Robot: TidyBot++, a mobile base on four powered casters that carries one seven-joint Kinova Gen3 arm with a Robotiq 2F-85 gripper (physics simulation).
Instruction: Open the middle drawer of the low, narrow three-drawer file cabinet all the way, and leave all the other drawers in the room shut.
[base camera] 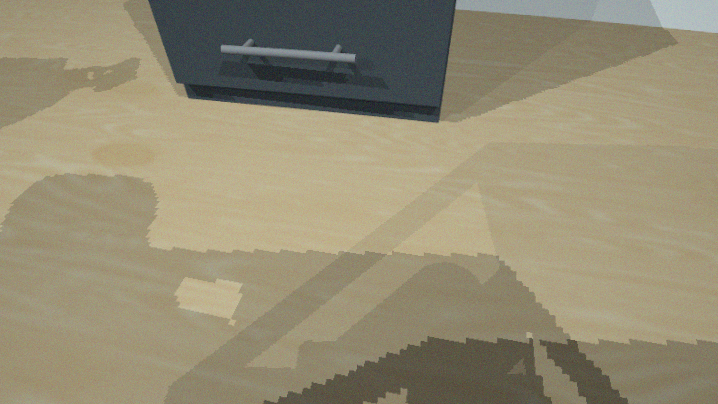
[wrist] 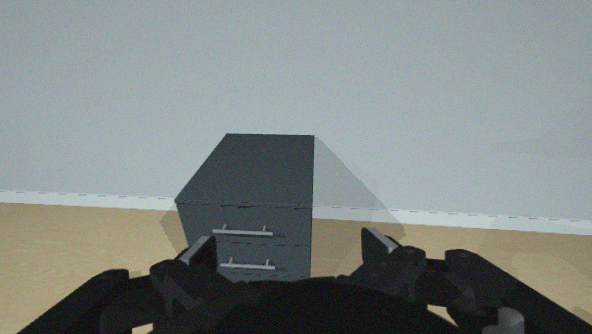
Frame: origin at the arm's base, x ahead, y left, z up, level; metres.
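Where they show: gripper, fingertip midpoint: (wrist: 289,247).
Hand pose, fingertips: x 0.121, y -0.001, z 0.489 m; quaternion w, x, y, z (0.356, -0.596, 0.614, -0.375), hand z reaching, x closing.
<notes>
Things, the pixels of their top centre, and the offset from my fingertips. "spot": a spot on its surface instead. Level surfaces: height alone.
- top drawer's bar handle, surface spot: (wrist: 242,232) spot: dx +0.498, dy +0.121, dz -0.456 m
- middle drawer's bar handle, surface spot: (wrist: 247,266) spot: dx +0.498, dy +0.121, dz -0.611 m
- bottom drawer's handle, surface spot: (base camera: 288,53) spot: dx +0.496, dy +0.118, dz -0.767 m
- wooden floor, its level: dz -0.886 m
The low dark grey file cabinet (base camera: 311,25) (wrist: 265,170) stands against the wall. In the wrist view its top drawer's bar handle (wrist: 242,232) and its middle drawer's bar handle (wrist: 247,266) show, and both drawers are shut. The gripper hides the bottom drawer there. In the base camera view the bottom drawer's handle (base camera: 288,53) shows on a shut front. My gripper (wrist: 289,247) is open and empty. Its fingers stand apart in front of and above the cabinet, not touching a handle. The cabinet shows between the fingers, nearer the left one.
A pale grey wall (base camera: 687,12) (wrist: 400,90) with a white skirting board (wrist: 500,225) runs behind the cabinet. The wooden floor (base camera: 301,175) (wrist: 75,240) lies in front of and beside it, with shadows of the robot and cabinet across it.
</notes>
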